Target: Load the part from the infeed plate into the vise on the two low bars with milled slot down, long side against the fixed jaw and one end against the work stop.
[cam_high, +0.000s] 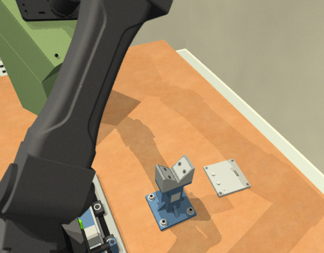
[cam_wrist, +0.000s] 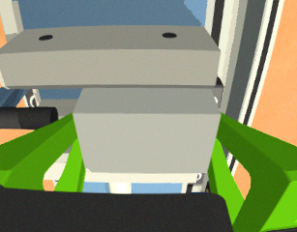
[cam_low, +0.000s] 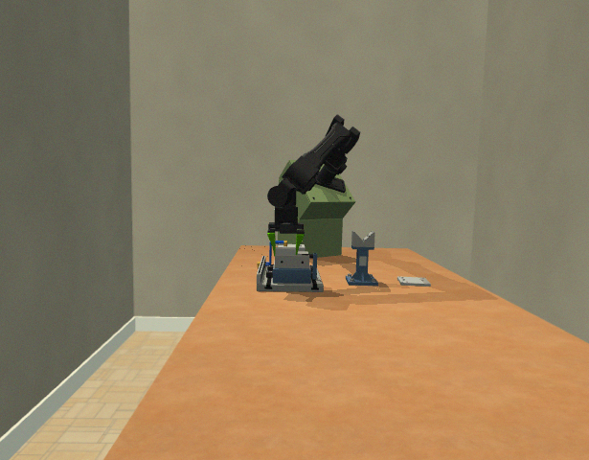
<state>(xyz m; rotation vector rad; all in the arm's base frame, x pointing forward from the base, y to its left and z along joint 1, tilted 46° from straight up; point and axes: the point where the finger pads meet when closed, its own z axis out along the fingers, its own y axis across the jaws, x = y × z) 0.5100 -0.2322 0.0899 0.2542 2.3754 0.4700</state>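
Now: the grey part right at my hand. Round my hand: fixed jaw: 3 cm ahead, 2 cm to the left, 2 cm below; moving jaw: 3 cm behind, 2 cm to the left, 2 cm below; work stop: 1 cm ahead, 7 cm to the left.
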